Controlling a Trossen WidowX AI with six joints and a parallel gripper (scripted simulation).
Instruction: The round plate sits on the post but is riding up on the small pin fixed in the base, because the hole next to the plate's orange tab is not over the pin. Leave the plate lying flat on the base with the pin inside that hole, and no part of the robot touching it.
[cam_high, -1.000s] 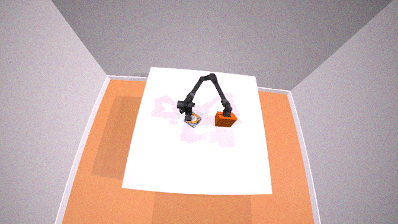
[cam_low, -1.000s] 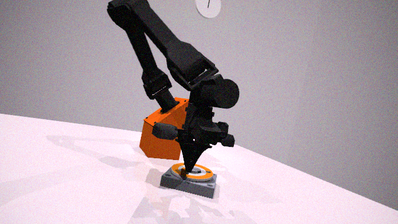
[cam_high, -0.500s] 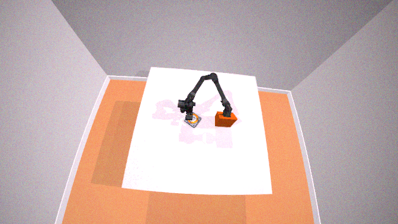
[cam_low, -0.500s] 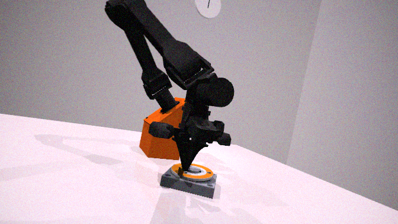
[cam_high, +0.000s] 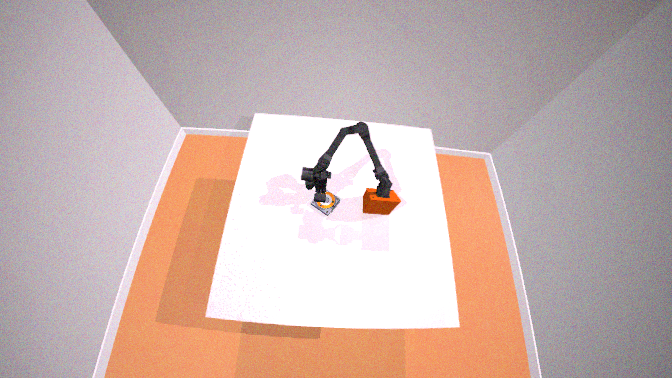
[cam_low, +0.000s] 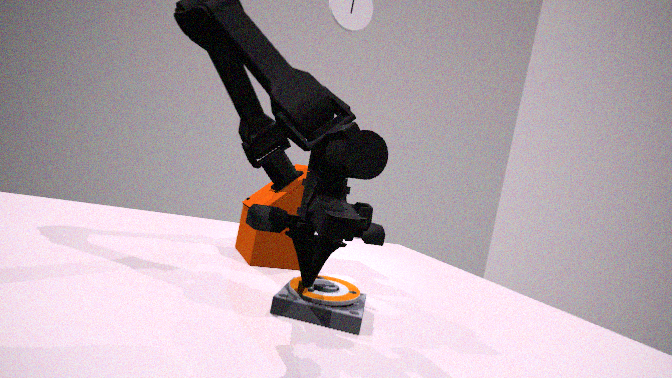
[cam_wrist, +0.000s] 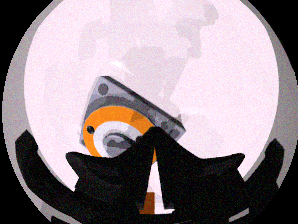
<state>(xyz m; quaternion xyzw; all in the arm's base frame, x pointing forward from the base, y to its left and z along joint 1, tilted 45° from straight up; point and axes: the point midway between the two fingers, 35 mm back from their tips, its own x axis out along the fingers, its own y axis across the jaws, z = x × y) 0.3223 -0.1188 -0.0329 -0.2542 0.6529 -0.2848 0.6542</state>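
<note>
The square base lies 3 cm behind my gripper tip, 5 cm to the left of it and 2 cm below it.
</note>
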